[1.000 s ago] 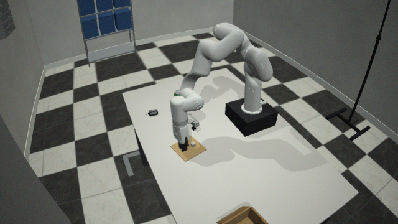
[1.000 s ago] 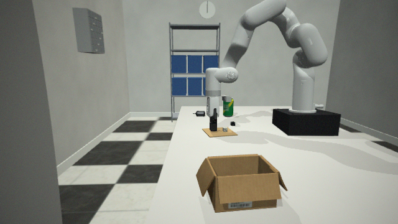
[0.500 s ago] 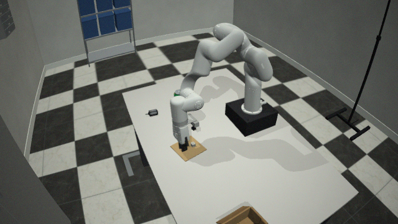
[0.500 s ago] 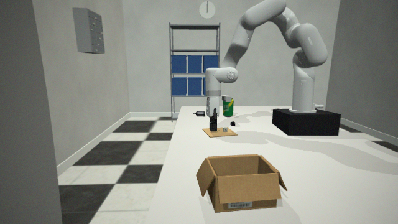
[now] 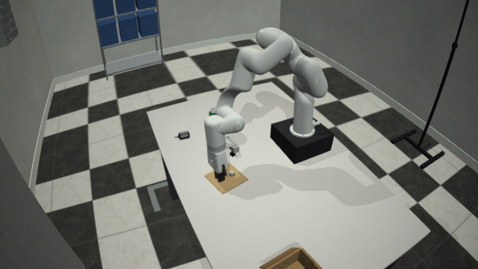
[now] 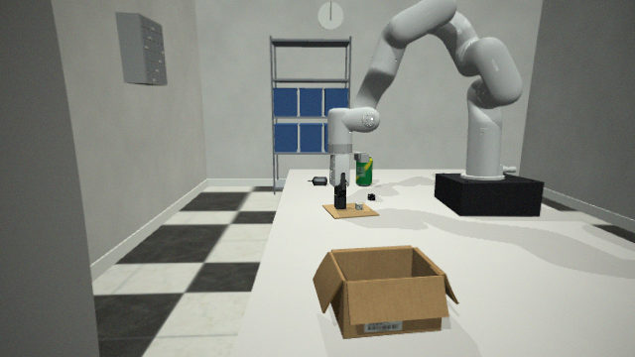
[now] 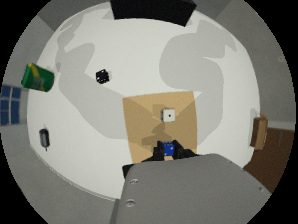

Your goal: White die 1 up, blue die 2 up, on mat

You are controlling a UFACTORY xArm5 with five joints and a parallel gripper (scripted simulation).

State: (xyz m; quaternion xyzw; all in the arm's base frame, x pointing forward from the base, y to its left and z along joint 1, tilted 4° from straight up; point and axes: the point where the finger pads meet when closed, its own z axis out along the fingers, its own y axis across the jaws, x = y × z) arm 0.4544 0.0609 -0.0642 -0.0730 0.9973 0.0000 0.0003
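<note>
Now: the blue die 1 cm below my hand. Also, from my hand: tan mat 3 cm behind, 3 cm below; black die 12 cm behind, 14 cm to the right, 2 cm below; white die 6 cm behind, 1 cm to the right, 2 cm below.
</note>
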